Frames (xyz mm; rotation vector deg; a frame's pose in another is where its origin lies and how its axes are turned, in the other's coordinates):
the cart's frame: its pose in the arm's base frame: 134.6 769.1 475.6 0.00 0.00 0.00
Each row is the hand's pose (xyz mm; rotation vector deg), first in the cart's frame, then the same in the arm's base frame.
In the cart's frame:
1: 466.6 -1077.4 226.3 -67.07 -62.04 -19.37
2: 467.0 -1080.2 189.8 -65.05 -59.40 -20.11
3: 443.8 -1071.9 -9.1 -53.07 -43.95 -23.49
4: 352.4 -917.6 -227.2 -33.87 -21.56 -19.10
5: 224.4 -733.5 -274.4 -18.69 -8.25 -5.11
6: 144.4 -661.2 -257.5 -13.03 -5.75 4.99
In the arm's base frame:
1: 601.2 -308.3 701.9 -67.07 -62.04 -19.37
2: 601.6 -311.1 665.4 -65.05 -59.40 -20.11
3: 578.4 -302.8 466.5 -53.07 -43.95 -23.49
4: 487.0 -148.5 248.4 -33.87 -21.56 -19.10
5: 359.0 35.6 201.2 -18.69 -8.25 -5.11
6: 279.0 107.9 218.1 -13.03 -5.75 4.99

